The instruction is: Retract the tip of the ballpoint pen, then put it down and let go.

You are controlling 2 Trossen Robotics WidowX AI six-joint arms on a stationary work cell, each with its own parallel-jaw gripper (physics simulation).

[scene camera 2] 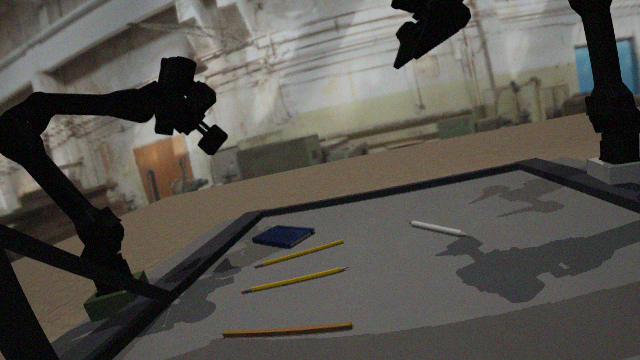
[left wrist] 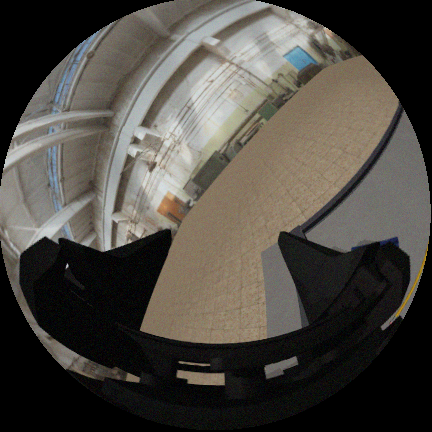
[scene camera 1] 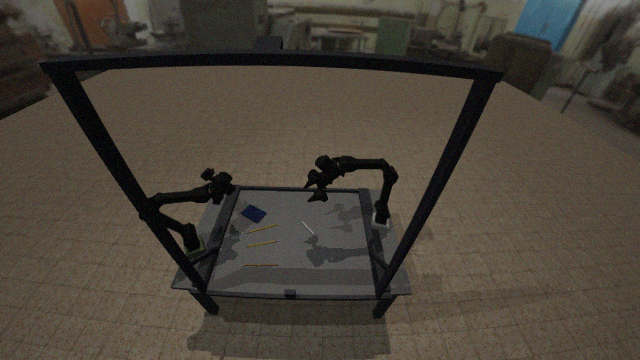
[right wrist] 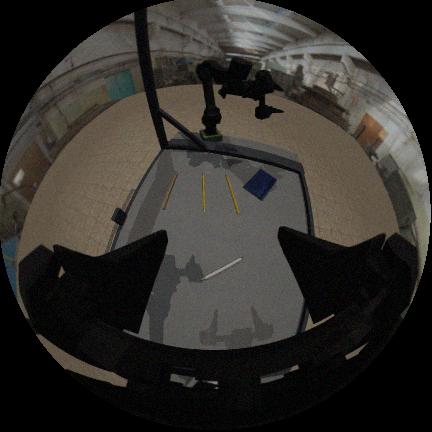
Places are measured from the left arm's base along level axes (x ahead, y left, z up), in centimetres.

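Pixels of known places: left gripper, fingertip midpoint: (scene camera 2: 201,125) (left wrist: 226,236) (right wrist: 283,100); right gripper, fingertip midpoint: (scene camera 2: 404,63) (scene camera 1: 306,194) (right wrist: 223,234); left arm's base, origin of the base link: (scene camera 1: 193,245) (right wrist: 210,131); right arm's base, origin of the base link: (scene camera 2: 620,159) (scene camera 1: 380,219) (right wrist: 203,386).
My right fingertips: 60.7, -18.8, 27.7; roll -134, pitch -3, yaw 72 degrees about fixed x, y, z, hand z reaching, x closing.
For each thing: its top centre in the pictures, then the offset to it from my right fingertips, as dx, dy, dz. Level surfaces: height alone.
- white ballpoint pen, middle of its top: (scene camera 2: 437,224) (right wrist: 222,269) (scene camera 1: 308,227) +2.5, +1.7, -30.4
- grey table, its level: dz -31.7
- dark blue book, middle of its top: (scene camera 2: 282,233) (right wrist: 261,182) (scene camera 1: 253,212) -22.6, +28.4, -30.5
- orange-brown stick, middle of its top: (scene camera 2: 282,329) (right wrist: 169,188) -31.2, -7.4, -31.0
A white ballpoint pen (scene camera 1: 307,228) (scene camera 2: 437,228) (right wrist: 222,268) lies flat on the grey table (scene camera 1: 290,200) (scene camera 2: 380,295), right of its middle in scene camera 1. The pen's tip is too small to tell whether it is out. My right gripper (scene camera 1: 308,194) (right wrist: 223,234) is open and empty, high above the table; in the right wrist view the pen lies below the gap between its fingers. My left gripper (left wrist: 226,236) (right wrist: 283,100) is open and empty, raised at the table's left side, far from the pen.
A dark blue book (scene camera 1: 253,213) (scene camera 2: 283,236) (right wrist: 260,184) lies at the back left. Two yellow pencils (scene camera 2: 300,254) (scene camera 2: 295,280) and an orange-brown stick (scene camera 2: 287,330) (right wrist: 170,191) lie left of the pen in scene camera 2. Dark frame posts (scene camera 1: 451,150) rise at the table's sides.
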